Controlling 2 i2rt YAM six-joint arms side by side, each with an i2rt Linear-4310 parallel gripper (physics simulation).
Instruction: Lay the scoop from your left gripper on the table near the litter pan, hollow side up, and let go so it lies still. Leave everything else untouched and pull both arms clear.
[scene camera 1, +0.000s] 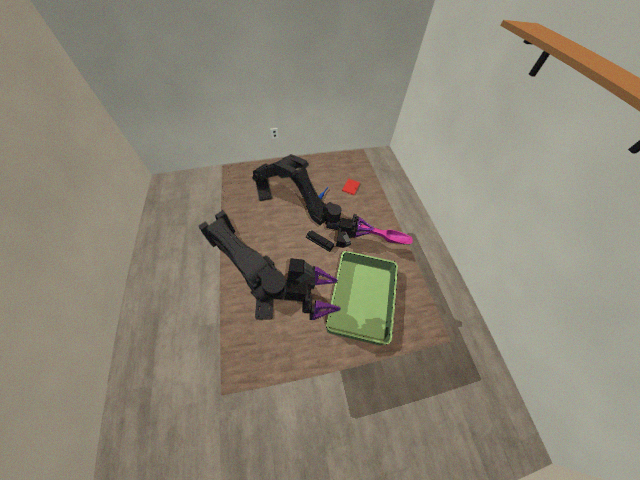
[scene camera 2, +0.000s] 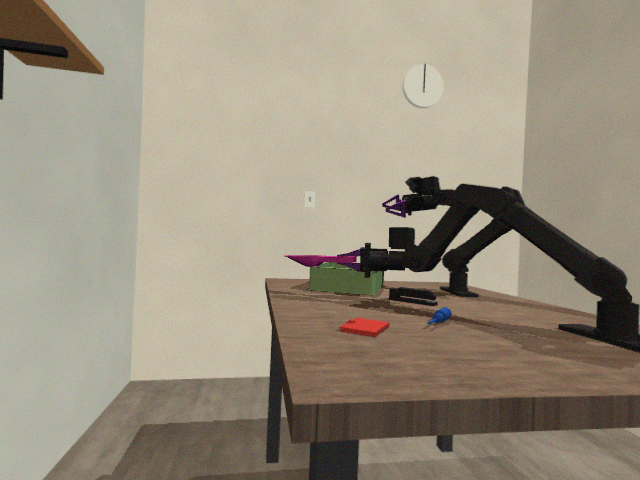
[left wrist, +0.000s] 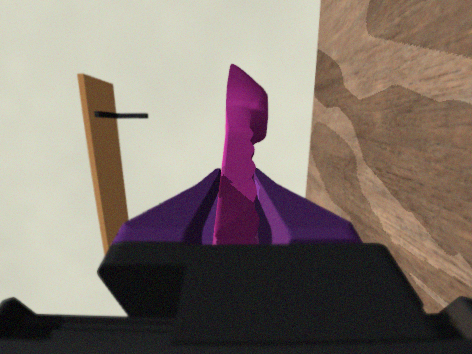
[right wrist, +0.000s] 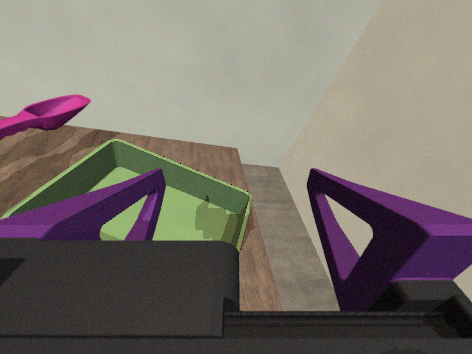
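Pixels of known places: left gripper, fingertip midpoint: (scene camera 1: 373, 230) (scene camera 2: 337, 259) (left wrist: 236, 177); right gripper, fingertip midpoint: (scene camera 1: 338, 294) (scene camera 2: 383, 207) (right wrist: 236, 176); left arm's base, origin of the base link: (scene camera 1: 263, 187) (scene camera 2: 616, 341); right arm's base, origin of the base link: (scene camera 2: 457, 292).
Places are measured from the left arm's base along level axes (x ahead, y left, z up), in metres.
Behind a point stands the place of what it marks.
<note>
The pink scoop (scene camera 1: 398, 236) {x 0.534, y -0.554, z 0.104 m} (scene camera 2: 310, 259) {x 0.507, y -0.523, z 0.115 m} (left wrist: 245, 115) {x 0.462, y -0.542, z 0.112 m} (right wrist: 57, 111) {x 0.530, y -0.554, z 0.103 m} is held by its handle, roughly level, above the table (scene camera 1: 268, 356) {x -0.122, y -0.862, z 0.000 m} (scene camera 2: 465, 361) {x 0.399, y 0.076, z 0.000 m}. Its hollow faces up in the right wrist view. My left gripper (scene camera 1: 370, 228) {x 0.428, y -0.501, z 0.120 m} (scene camera 2: 339, 259) {x 0.428, y -0.501, z 0.120 m} (left wrist: 236, 177) {x 0.428, y -0.501, z 0.120 m} is shut on the handle. In scene camera 2 the scoop is about at the height of the rim of the green litter pan (scene camera 1: 393, 294) {x 0.406, y -0.786, z 0.079 m} (scene camera 2: 341, 280) {x 0.377, y -0.605, z 0.042 m} (right wrist: 185, 180) {x 0.389, y -0.816, z 0.046 m}. In scene camera 1 the scoop lies above the pan in the picture, its bowl near the table's edge. My right gripper (scene camera 1: 338, 294) {x 0.147, y -0.792, z 0.319 m} (scene camera 2: 384, 205) {x 0.147, y -0.792, z 0.319 m} (right wrist: 236, 176) {x 0.147, y -0.792, z 0.319 m} is open and empty, over the pan's side.
A black stapler-like object (scene camera 1: 319, 240) {x 0.200, y -0.443, z 0.038 m} (scene camera 2: 413, 296) {x 0.213, y -0.413, z 0.019 m} lies near the pan and the left wrist. A blue tool (scene camera 1: 323, 193) {x 0.309, y -0.150, z 0.018 m} (scene camera 2: 440, 315) {x 0.294, y -0.150, z 0.020 m} and a flat red square (scene camera 1: 351, 186) {x 0.481, y -0.131, z 0.009 m} (scene camera 2: 364, 326) {x 0.489, y -0.112, z 0.009 m} lie farther along the table. A wall shelf (scene camera 1: 578, 56) (scene camera 2: 51, 31) (left wrist: 106, 160) is beyond the table.
</note>
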